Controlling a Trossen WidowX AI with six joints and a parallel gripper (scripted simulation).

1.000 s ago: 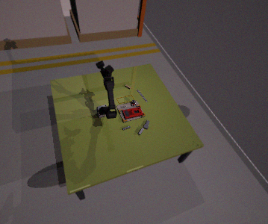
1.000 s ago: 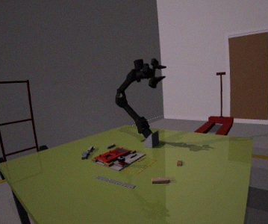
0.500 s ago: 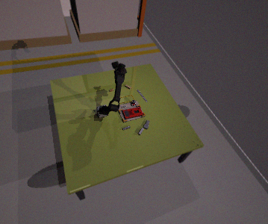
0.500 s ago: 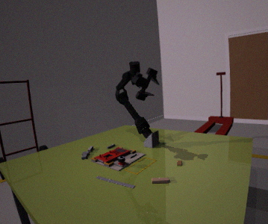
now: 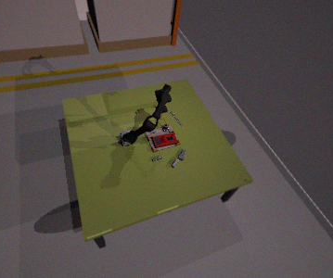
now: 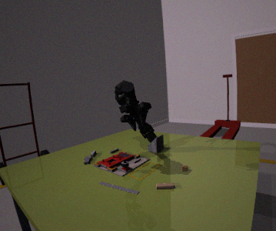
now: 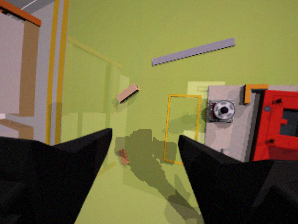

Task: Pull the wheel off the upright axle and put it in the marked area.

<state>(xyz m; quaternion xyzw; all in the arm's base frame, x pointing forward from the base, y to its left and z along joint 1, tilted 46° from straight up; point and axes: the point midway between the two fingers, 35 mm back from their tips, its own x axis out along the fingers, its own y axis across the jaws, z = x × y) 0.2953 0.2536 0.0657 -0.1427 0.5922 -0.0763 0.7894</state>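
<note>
Right now my gripper tip is 40 mm short of the wheel, 90 mm to the left of it and 200 mm above it. Also, from my gripper tip: axle: 40 mm ahead, 90 mm to the right, 200 mm below; then long grey bar: 180 mm ahead, 230 mm below; then small brown cube: 150 mm behind, 170 mm to the left, 230 mm below.
</note>
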